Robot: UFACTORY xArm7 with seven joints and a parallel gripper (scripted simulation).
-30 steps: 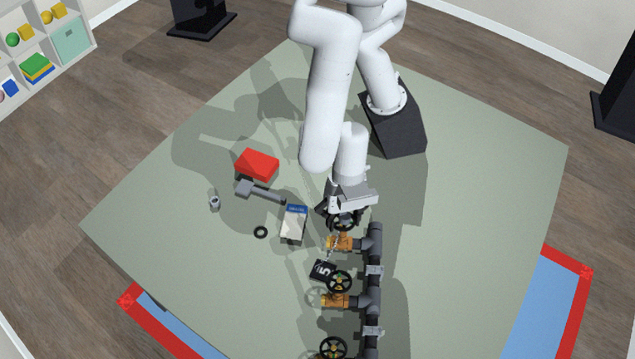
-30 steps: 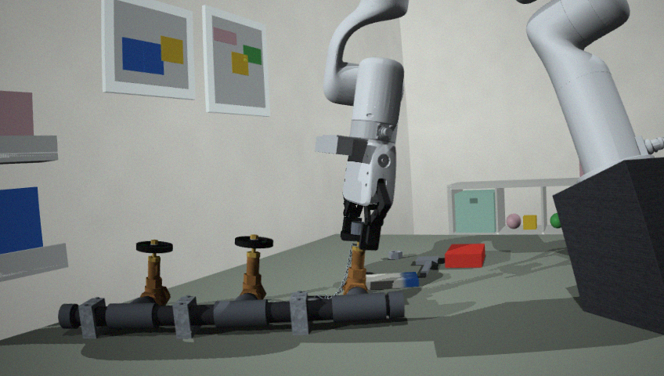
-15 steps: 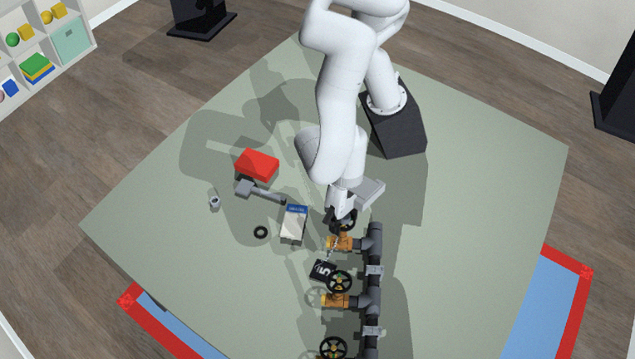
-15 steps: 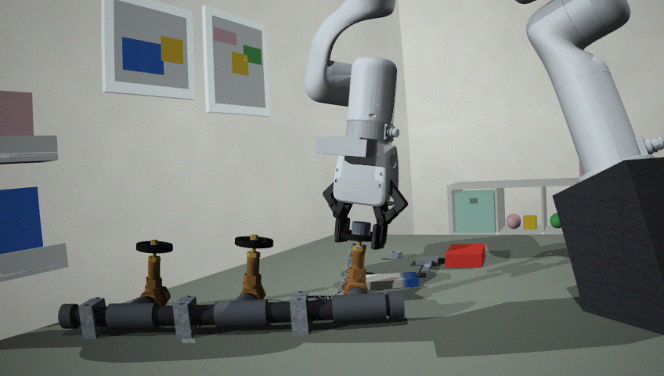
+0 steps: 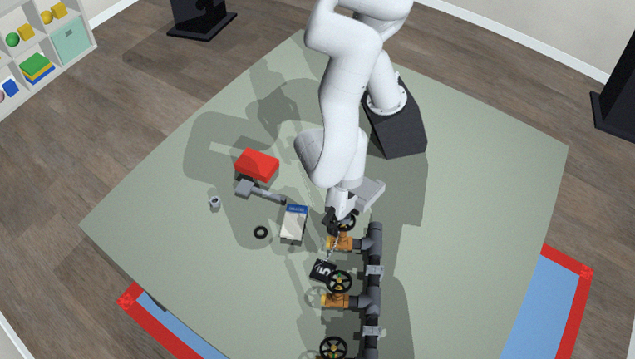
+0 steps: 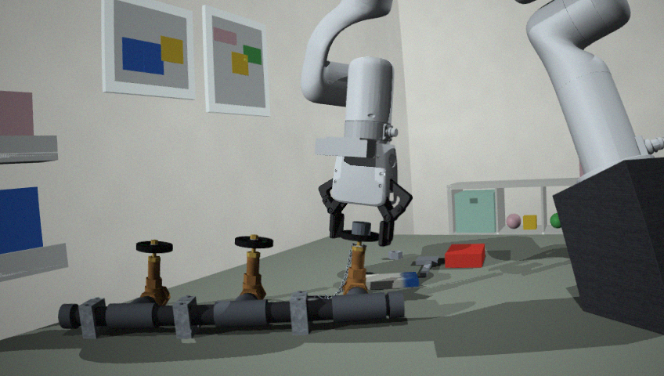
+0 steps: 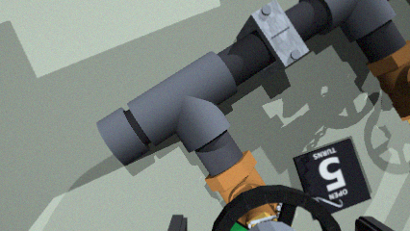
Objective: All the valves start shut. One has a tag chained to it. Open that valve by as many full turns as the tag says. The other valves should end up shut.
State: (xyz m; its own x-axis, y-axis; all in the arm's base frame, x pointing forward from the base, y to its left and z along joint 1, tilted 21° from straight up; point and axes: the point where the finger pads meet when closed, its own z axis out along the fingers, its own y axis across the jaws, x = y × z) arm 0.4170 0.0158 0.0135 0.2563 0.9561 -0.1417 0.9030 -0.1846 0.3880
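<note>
Now: the grey cap 20 mm above my hand. The rest, counted from my hand: black washer 230 mm to the right, 120 mm below, 50 mm ahead; blue box 150 mm to the right, 110 mm below, 10 mm behind; black tag 120 mm below, 100 mm ahead, 20 mm to the right.
</note>
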